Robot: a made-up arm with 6 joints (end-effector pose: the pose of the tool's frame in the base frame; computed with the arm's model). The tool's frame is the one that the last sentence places. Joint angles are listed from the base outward.
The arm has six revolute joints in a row. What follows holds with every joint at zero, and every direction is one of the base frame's.
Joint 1 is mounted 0.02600 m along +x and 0.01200 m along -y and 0.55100 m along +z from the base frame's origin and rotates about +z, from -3.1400 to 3.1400 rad.
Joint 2 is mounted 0.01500 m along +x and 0.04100 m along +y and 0.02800 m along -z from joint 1 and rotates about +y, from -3.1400 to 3.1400 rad.
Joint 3 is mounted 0.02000 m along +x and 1.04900 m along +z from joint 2 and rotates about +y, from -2.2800 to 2.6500 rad.
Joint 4 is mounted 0.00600 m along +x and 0.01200 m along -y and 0.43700 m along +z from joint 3 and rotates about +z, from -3.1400 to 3.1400 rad.
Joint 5 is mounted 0.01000 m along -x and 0.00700 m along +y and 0.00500 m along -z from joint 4 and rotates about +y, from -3.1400 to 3.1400 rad.
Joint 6 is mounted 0.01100 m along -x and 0.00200 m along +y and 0.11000 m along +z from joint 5 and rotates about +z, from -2.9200 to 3.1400 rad.
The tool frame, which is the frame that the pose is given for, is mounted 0.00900 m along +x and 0.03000 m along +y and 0.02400 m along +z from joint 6; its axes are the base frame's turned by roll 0.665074, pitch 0.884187 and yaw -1.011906 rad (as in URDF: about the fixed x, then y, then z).
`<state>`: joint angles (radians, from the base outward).
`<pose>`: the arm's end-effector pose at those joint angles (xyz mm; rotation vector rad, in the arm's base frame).
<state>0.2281 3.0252 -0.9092 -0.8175 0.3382 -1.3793</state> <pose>577.1 109.8 -847.4 -1.7937 -0.9540 -1.8946</pose>
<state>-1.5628 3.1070 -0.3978 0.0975 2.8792 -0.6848</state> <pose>83.6 -155.6 -803.0 -1.2418 1.7948 2.0014</pose>
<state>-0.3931 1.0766 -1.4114 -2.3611 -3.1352 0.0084</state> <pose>848.6 -345.2 1297.4 -1.4817 -1.8975 -0.4354</pose>
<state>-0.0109 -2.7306 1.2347 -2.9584 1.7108 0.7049</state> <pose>-840.5 -33.6 -508.7 -2.2607 -0.8479 -0.9517</pose>
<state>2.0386 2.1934 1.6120 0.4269 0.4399 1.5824</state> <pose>-242.3 410.2 -549.8 0.7223 -1.0324 2.0634</pose>
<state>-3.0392 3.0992 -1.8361 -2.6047 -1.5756 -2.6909</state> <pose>-439.8 -182.0 -510.0 -2.3421 -1.2387 -0.1447</pose>
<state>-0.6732 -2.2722 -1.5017 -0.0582 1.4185 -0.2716</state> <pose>-439.5 432.5 -576.5 1.4089 -1.7561 0.2106</pose>
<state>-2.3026 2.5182 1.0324 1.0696 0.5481 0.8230</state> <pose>-179.8 -358.8 -857.6 -1.6381 -0.3960 -1.9780</pose>
